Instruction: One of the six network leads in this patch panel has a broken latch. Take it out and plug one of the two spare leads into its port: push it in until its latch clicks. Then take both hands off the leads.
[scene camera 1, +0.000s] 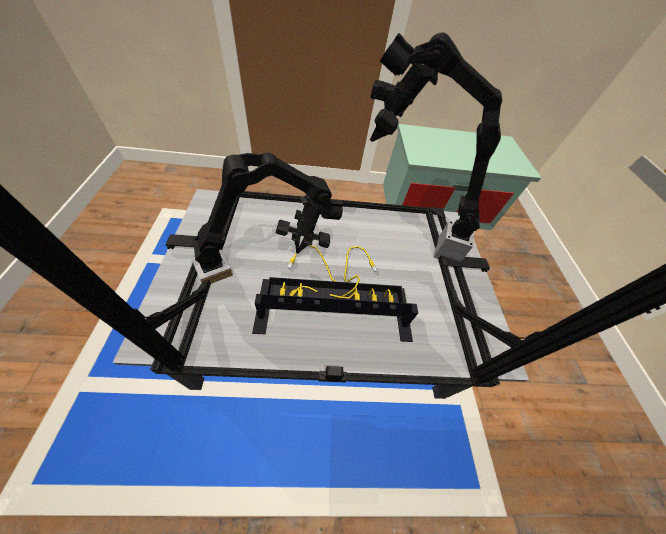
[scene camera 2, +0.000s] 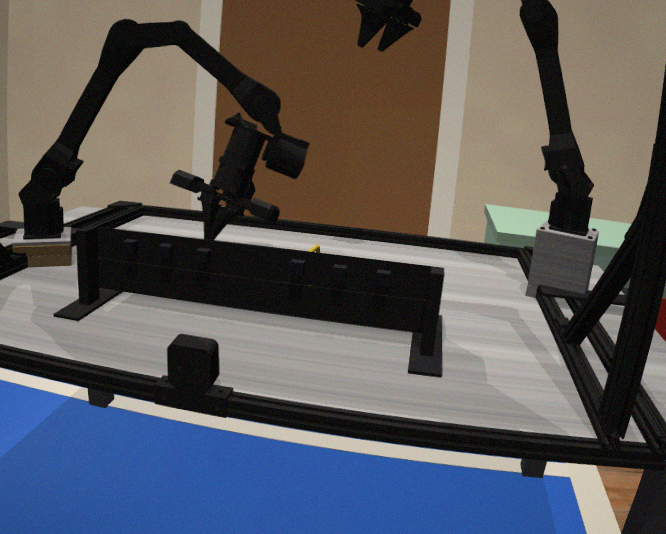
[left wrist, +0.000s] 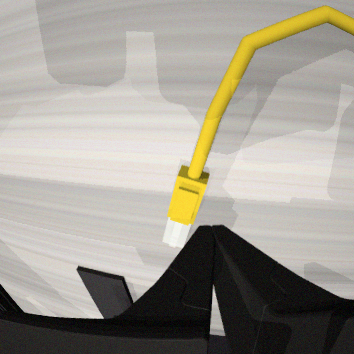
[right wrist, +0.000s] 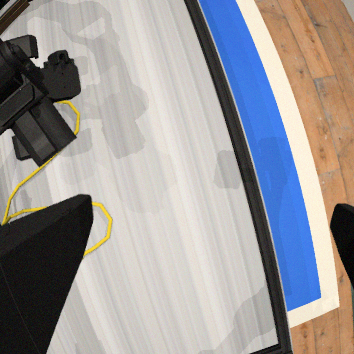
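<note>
The left gripper is shut with nothing between its fingertips, low behind the patch panel. One spare lead's yellow plug with a clear tip lies beside the fingertips, outside them. The other spare plug lies farther right behind the panel. Several yellow leads, such as one at the left and one at the right, stand in the panel. Which latch is broken cannot be told. The right gripper is open, high above the table.
The yellow cables of the spare leads curve behind the panel. A black frame borders the table, with a small black camera block at its front. A green cabinet stands behind at the right.
</note>
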